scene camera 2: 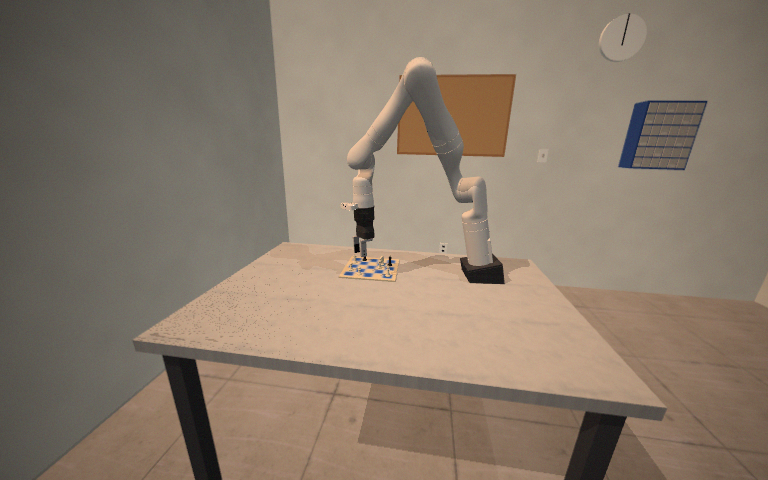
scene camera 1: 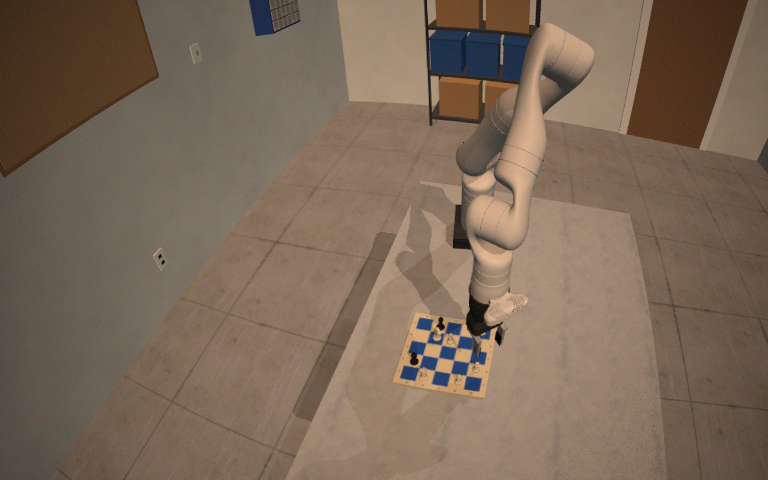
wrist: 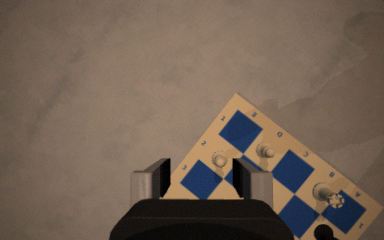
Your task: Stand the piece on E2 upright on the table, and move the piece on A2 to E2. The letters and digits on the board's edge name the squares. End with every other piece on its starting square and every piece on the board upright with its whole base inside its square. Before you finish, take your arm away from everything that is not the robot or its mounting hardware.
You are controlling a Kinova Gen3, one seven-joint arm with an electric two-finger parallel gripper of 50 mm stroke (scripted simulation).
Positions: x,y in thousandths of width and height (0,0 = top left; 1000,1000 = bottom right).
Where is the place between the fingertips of my gripper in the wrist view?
At 525,715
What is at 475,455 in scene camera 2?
My gripper.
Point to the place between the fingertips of my gripper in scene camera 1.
635,724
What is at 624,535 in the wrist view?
A blue-and-tan chessboard.
